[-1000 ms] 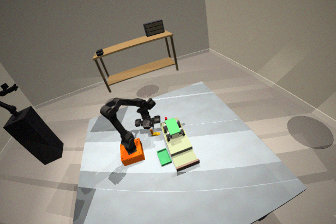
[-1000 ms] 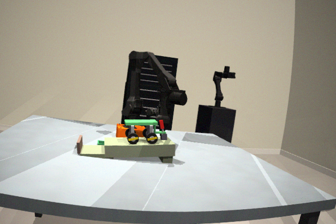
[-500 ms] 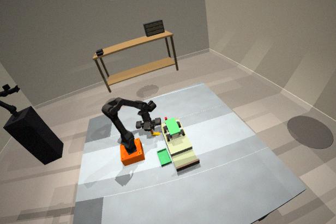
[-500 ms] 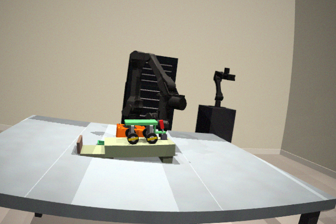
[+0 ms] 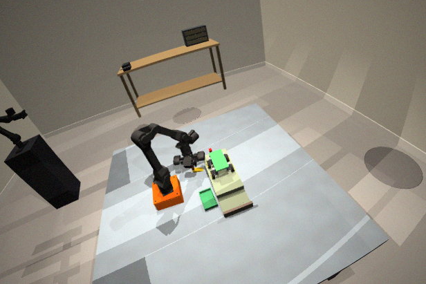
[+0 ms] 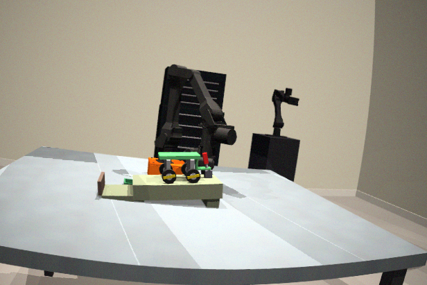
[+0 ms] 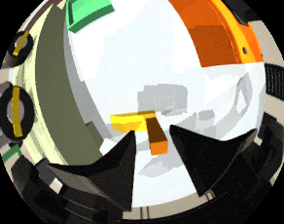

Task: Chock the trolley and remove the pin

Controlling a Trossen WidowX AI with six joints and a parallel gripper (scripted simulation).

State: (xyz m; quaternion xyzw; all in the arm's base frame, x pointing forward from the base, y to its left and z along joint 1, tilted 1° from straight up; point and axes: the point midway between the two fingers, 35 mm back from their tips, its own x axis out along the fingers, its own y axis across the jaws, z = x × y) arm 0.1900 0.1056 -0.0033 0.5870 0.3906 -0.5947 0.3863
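The green tray lies 1 cm behind my gripper tip, 24 cm to the right of it and 4 cm below it. From my gripper tip the other things lie so: yellow chock 2 cm ahead, 1 cm to the right, 2 cm below; pale ramp 13 cm ahead, 15 cm to the right, 1 cm above; red-headed stop pin 12 cm ahead, 5 cm to the right, 9 cm above.
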